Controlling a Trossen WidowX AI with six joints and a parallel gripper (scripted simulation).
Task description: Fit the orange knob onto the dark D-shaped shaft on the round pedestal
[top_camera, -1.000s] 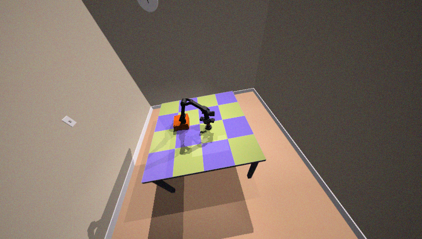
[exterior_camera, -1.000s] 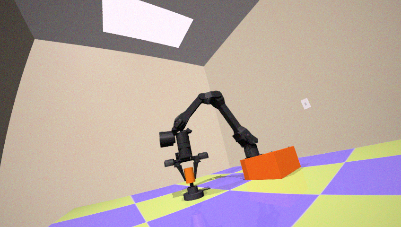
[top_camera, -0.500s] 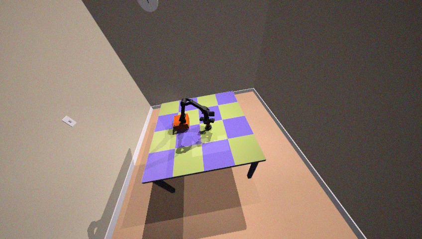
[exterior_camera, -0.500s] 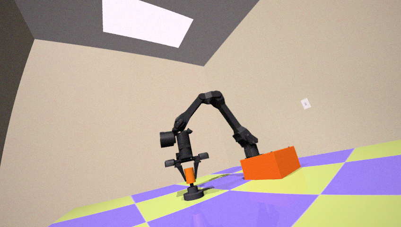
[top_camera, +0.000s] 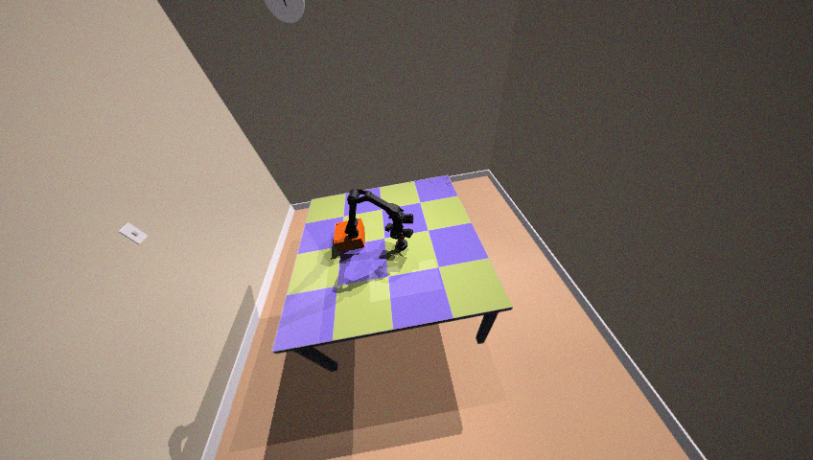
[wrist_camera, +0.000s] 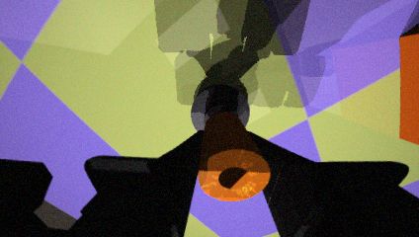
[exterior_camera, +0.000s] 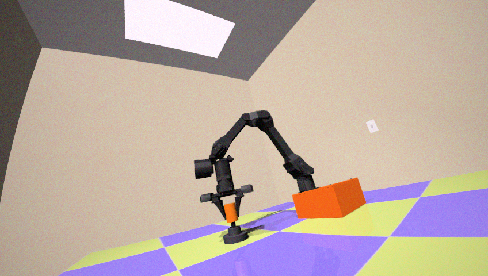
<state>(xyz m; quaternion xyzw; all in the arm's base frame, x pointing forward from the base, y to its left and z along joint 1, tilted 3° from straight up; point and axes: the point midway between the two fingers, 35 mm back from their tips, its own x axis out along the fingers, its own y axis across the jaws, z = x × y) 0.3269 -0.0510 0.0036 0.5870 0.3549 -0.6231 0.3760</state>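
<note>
Now: gripper tip 2 cm below the orange knob. Round my gripper tip: pedestal (4 cm below).
</note>
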